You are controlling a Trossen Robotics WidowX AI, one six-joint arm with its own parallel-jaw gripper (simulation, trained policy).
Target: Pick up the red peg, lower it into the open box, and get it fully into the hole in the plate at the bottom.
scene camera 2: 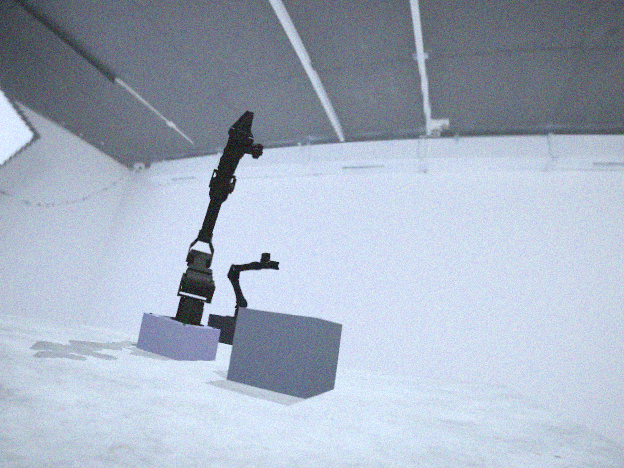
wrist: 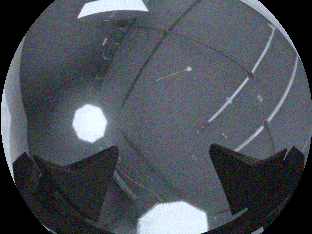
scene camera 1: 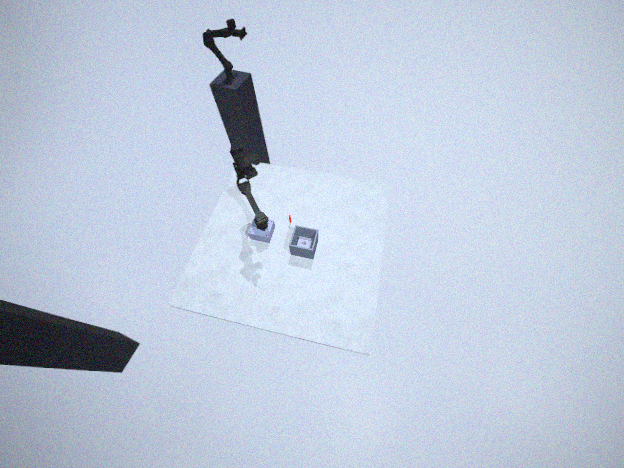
Labels:
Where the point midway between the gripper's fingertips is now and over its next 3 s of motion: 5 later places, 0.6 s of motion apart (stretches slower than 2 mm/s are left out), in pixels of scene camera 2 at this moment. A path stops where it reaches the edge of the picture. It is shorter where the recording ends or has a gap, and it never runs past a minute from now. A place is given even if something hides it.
My gripper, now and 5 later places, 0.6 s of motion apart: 250, 111; 260, 109; 276, 129; 293, 166; 300, 211; 296, 250

